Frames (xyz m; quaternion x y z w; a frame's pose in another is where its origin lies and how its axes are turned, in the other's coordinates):
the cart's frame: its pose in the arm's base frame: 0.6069 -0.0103 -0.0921 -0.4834 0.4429 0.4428 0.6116
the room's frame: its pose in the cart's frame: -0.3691 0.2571 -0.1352 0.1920 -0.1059 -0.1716 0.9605
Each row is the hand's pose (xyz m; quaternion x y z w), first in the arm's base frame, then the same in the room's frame.
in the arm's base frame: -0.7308 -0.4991 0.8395 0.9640 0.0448 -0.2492 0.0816
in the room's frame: -1.1483 0.2795 -0.3565 -0.9081 0.1761 -0.1430 0.3520
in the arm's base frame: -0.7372 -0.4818 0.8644 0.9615 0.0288 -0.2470 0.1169
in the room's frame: -1.1686 0.2839 -0.3335 -0.9140 0.2019 -0.1277 0.3279
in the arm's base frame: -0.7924 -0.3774 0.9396 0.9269 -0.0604 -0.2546 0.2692
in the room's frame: -1.2407 0.3523 -0.2349 -0.9206 0.3160 -0.0319 0.2271
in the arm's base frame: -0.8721 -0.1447 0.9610 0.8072 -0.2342 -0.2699 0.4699
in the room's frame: -1.2598 0.5310 -0.0655 -0.8557 0.4883 0.1467 0.0884
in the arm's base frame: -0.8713 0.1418 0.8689 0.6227 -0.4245 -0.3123 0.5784
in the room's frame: -1.1321 0.7253 0.1255 -0.7092 0.6117 0.3503 0.0130
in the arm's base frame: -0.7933 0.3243 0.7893 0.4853 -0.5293 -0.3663 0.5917
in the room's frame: -0.9897 0.8006 0.2661 -0.5934 0.6410 0.4867 0.0042
